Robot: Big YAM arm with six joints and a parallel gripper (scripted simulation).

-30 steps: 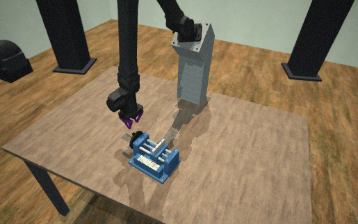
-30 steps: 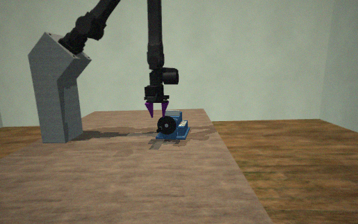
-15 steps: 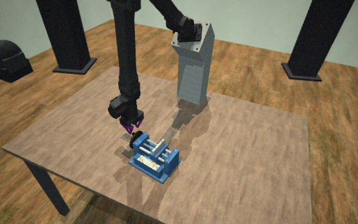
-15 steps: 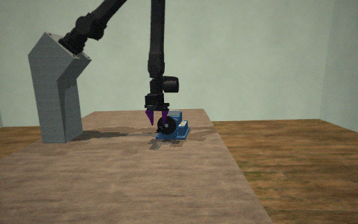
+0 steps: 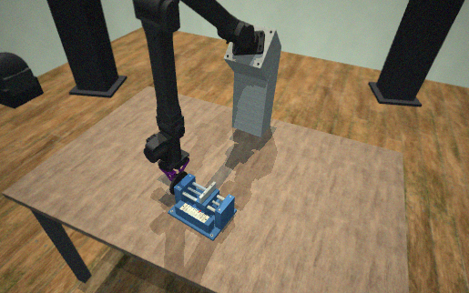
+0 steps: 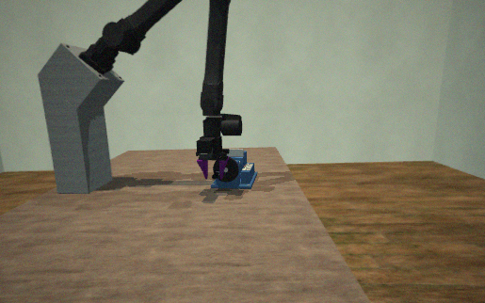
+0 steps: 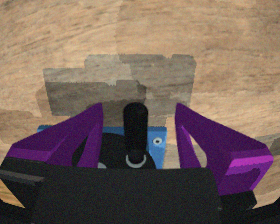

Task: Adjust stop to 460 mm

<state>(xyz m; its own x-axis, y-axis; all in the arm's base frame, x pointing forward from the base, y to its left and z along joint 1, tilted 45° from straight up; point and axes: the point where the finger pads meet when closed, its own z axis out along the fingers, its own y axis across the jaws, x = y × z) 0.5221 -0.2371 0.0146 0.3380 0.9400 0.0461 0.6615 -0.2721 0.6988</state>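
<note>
Right now the dark handle is 1 cm to the left of my hand and 1 cm ahead of it. The rest, counted from my hand: black handwheel: 2 cm to the left, 2 cm ahead; then stop fixture: 14 cm to the left, 12 cm ahead, 3 cm above.
</note>
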